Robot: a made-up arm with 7 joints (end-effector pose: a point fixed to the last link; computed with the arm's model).
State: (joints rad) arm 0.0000 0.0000 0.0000 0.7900 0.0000 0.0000 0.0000
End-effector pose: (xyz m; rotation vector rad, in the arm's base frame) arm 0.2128 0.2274 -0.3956 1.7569 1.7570 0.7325
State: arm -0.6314 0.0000 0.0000 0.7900 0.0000 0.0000 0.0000
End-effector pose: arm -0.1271 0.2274 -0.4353 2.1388 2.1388 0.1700
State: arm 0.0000 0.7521 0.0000 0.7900 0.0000 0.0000 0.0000
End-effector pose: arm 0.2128 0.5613 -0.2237 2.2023 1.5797 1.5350
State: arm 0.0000 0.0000 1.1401 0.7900 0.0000 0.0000 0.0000
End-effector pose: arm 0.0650 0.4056 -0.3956 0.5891 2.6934 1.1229
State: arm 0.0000 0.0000 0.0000 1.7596 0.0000 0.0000 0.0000
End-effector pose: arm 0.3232 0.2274 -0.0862 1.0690 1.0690 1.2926
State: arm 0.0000 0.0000 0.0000 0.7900 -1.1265 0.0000 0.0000
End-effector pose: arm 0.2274 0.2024 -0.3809 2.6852 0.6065 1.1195
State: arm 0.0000 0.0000 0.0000 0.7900 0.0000 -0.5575 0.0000
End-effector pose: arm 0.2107 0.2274 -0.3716 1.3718 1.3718 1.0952
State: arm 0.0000 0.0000 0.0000 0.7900 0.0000 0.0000 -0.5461
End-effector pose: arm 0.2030 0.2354 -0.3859 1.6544 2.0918 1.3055
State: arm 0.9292 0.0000 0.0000 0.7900 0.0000 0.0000 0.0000
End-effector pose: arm 0.5211 0.2274 -0.0099 1.0992 1.0992 1.2757
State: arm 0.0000 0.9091 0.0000 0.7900 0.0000 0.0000 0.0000
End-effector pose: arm 0.2128 0.6092 -0.1594 -2.1600 -1.4288 -1.6250
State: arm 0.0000 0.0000 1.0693 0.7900 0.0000 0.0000 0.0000
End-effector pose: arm 0.0793 0.4005 -0.3956 0.6788 2.6501 1.1049
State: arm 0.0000 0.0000 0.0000 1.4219 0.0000 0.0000 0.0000
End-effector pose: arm 0.3201 0.2274 -0.2046 1.3180 1.3180 1.1351
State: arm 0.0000 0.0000 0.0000 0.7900 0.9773 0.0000 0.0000
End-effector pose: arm 0.1930 0.2225 -0.4156 0.6931 2.2667 0.2890
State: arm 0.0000 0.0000 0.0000 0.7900 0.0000 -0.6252 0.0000
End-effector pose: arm 0.2096 0.2274 -0.3689 1.3229 1.3229 1.1316
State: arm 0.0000 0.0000 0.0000 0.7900 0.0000 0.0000 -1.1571
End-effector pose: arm 0.1903 0.2344 -0.3734 -1.1560 -2.0211 -1.6998
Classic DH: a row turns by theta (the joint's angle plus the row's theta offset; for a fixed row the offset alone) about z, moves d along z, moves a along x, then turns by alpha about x. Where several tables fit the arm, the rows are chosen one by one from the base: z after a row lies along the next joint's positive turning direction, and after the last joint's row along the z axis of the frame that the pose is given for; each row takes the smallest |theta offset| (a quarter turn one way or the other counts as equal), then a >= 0, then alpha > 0; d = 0 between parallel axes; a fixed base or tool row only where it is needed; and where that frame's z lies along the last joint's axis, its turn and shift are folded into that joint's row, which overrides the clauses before.
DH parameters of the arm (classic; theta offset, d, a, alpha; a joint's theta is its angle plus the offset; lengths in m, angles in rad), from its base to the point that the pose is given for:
base (fixed): 0 0.1048 -0.0179 1.5708
joint 1: 1.5708 -0.1766 0.0083 1.5708
joint 2: -1.5708 0.0178 0.0246 -1.5708
joint 3: 1.5708 -0.2492 0.0256 -1.5708
joint 4: 0 0.0027 0.0259 1.5708
joint 5: 0 -0.3156 0.0149 1.5708
joint 6: -1.5708 0.0082 0.0153 -1.5708
joint 7: -1.5708 -0.0243 0.0207 -1.5708
tool (fixed): 0 0.0212 0 0

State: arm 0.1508 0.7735 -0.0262 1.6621 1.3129 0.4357 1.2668
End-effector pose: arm 0.3580 0.3446 -0.0015 1.1101 0.2771 -0.2029
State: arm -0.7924 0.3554 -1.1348 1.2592 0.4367 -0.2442 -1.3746
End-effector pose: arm -0.2020 0.1225 -0.2943 -2.1646 -1.9592 -0.9722
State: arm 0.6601 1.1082 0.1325 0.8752 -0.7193 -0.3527 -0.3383
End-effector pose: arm 0.2631 0.6142 0.1529 -1.2147 -0.2256 -2.5685
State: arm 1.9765 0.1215 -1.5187 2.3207 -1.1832 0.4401 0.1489
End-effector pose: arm -0.0131 -0.0382 0.1573 -0.3305 -1.7050 2.1359
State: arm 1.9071 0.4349 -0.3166 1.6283 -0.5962 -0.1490 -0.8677
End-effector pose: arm 0.0847 0.2290 0.4676 -1.2655 -0.3416 2.1221
